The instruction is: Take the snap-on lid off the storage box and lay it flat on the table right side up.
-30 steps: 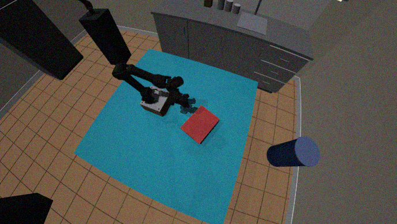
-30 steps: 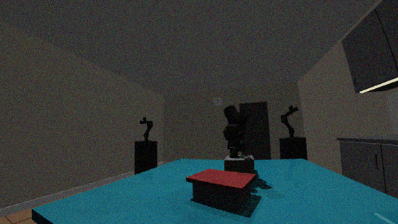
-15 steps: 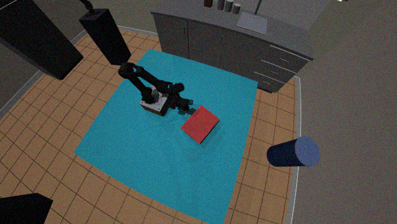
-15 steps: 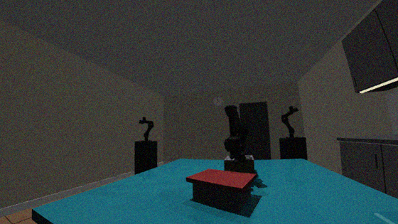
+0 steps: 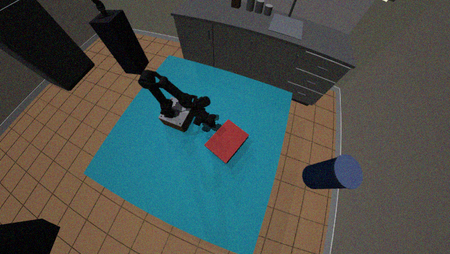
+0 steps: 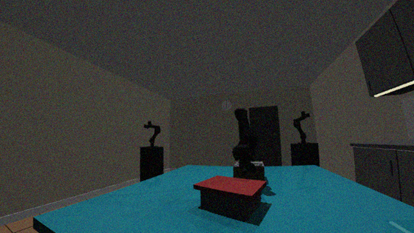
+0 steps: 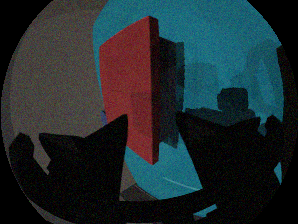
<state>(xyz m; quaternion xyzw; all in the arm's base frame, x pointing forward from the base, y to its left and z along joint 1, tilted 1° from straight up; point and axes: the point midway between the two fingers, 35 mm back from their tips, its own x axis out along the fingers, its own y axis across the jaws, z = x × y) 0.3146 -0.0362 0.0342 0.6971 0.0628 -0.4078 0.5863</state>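
The red lid lies 10 cm ahead of my gripper tip, 6 cm to the right of it and 3 cm below it. From my gripper tip the other things lie so: dark storage box (10 cm ahead, 7 cm below, 6 cm to the right).
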